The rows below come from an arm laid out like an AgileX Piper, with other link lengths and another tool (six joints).
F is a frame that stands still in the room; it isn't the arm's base.
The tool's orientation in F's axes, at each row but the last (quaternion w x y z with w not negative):
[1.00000 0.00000 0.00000 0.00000]
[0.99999 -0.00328 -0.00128 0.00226]
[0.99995 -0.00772 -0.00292 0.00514]
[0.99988 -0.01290 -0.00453 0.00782]
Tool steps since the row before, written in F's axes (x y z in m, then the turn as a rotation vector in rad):
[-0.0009 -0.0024 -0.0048 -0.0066 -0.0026 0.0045]
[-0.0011 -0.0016 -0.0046 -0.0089 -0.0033 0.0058]
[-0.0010 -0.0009 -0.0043 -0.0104 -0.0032 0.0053]
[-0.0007 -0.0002 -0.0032 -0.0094 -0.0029 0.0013]
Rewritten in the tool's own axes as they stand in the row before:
[-0.0009 -0.0024 -0.0048 -0.0066 -0.0026 0.0045]
[-0.0011 -0.0016 -0.0046 -0.0089 -0.0033 0.0058]
[-0.0010 -0.0008 -0.0043 -0.0104 -0.0032 0.0053]
[-0.0007 -0.0001 -0.0032 -0.0094 -0.0028 0.0013]

